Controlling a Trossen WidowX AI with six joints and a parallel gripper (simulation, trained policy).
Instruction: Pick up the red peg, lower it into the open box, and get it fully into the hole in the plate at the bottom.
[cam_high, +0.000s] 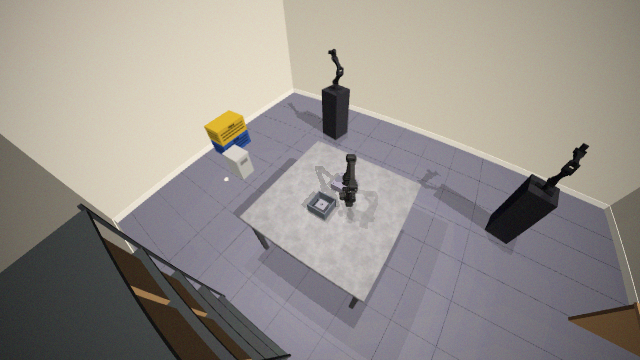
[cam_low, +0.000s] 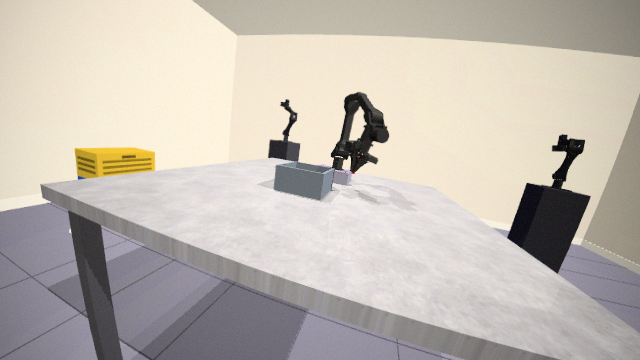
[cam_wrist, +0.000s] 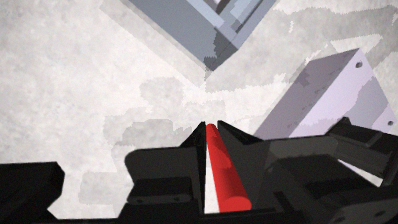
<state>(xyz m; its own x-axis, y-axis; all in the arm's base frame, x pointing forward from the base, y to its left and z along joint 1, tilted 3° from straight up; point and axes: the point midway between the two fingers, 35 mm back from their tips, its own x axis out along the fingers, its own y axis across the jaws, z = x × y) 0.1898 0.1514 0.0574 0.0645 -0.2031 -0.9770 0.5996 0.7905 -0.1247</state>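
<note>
Right now my gripper tip is 150 mm short of the pale plate, 140 mm to the left of it and 50 mm above it. The rest, counted from my gripper tip: grey box 150 mm ahead, 140 mm to the right, 70 mm below; then red peg 10 mm behind, 10 mm to the left, 30 mm above.
</note>
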